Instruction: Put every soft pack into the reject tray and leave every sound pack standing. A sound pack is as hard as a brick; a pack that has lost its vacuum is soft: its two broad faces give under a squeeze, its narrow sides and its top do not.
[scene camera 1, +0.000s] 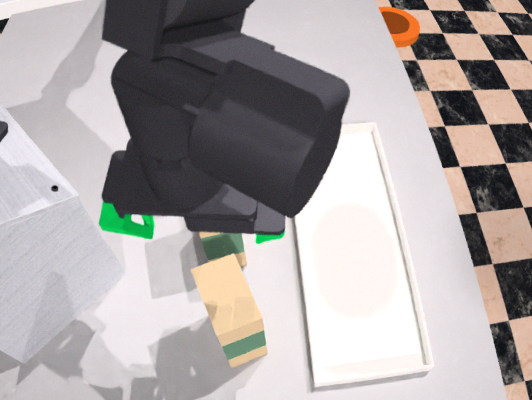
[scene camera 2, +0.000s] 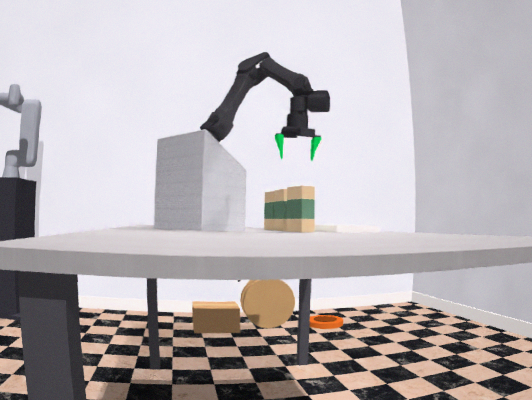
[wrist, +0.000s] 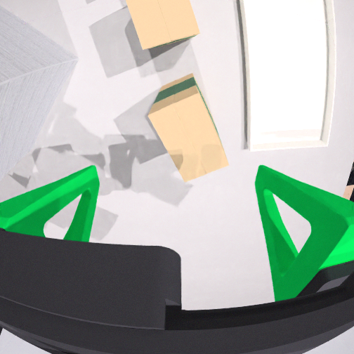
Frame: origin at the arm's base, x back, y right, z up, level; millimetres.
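Where they show: gripper, fingertip midpoint: (scene camera 1: 204, 234) (scene camera 2: 296, 159); arm's base, origin of the base link: (scene camera 2: 201, 154).
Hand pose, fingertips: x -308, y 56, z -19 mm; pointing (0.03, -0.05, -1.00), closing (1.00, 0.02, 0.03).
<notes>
Things, the pixels of their centre, and the offset from my fingertips.
- tan pack with a green band, body centre: (scene camera 1: 232, 316) (scene camera 2: 300, 209) dy +19, dx -11, dz -157 mm
- white reject tray, body centre: (scene camera 1: 351, 237) (scene camera 2: 334, 228) dy -124, dx -157, dz -216 mm
- green pack, body centre: (scene camera 1: 208, 220) (scene camera 2: 282, 210) dy -107, dx +33, dz -157 mm
A tan pack with a green band (scene camera 1: 230, 295) (scene camera 2: 300, 209) (wrist: 187, 132) stands upright on the table, left of the white reject tray (scene camera 1: 308, 320) (wrist: 245, 90). Another tan and green pack (scene camera 1: 223, 246) (scene camera 2: 275, 210) (wrist: 162, 22) stands behind it, partly hidden by the arm in scene camera 1 and overlapped in scene camera 2. No pack shows in the tray's visible parts. Looks do not tell which pack is soft. My gripper (scene camera 1: 202, 234) (scene camera 2: 297, 159) (wrist: 176, 174) is open and empty, its green fingertips well above the packs.
The grey pedestal block (scene camera 1: 60, 270) (scene camera 2: 180, 185) (wrist: 30, 85) stands left of the packs. The table (scene camera 1: 465, 300) (scene camera 2: 200, 265) ends right of the tray. An orange ring (scene camera 1: 411, 32) (scene camera 2: 326, 325), a brown box (scene camera 2: 216, 318) and a round tan object (scene camera 2: 270, 302) are below table height.
</notes>
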